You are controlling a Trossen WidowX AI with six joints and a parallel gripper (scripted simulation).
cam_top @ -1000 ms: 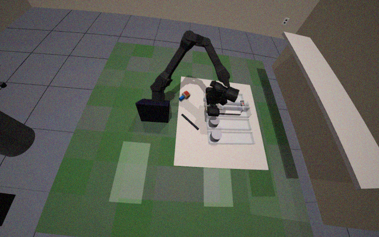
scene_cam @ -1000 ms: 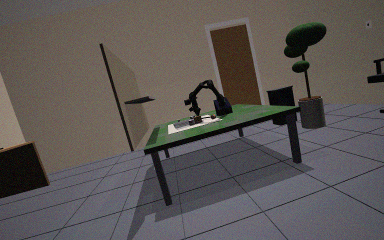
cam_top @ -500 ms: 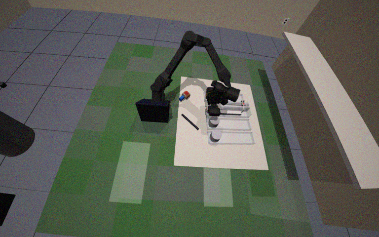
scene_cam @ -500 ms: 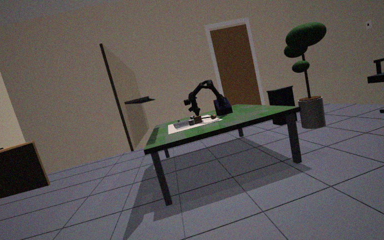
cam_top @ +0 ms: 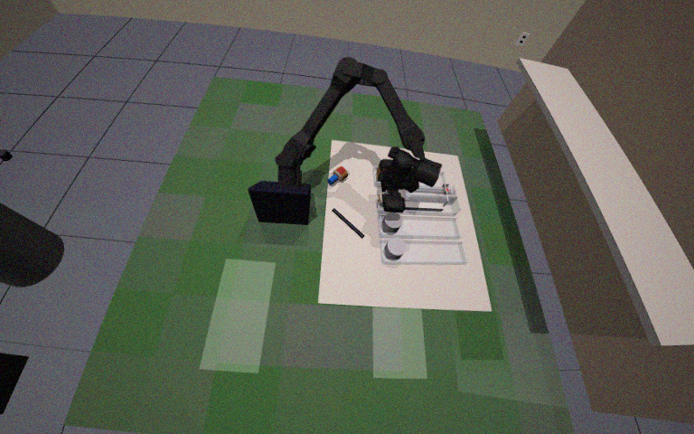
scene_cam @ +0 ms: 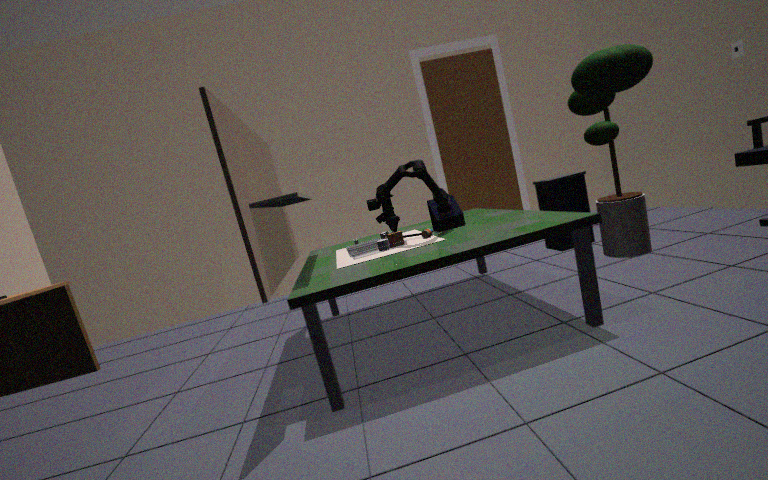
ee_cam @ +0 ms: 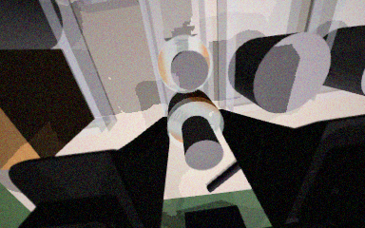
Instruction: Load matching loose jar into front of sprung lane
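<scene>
Right now the brown box is 130 mm to the left of my gripper tip, 30 mm ahead of it and 10 mm below it. From my gripper tip the other things lie so: red-and-blue jar 160 mm behind, 110 mm to the left, 30 mm below; sprung lane 160 mm ahead, 30 mm to the left, 30 mm below; black stick 120 mm behind, 70 mm to the right, 50 mm below.
</scene>
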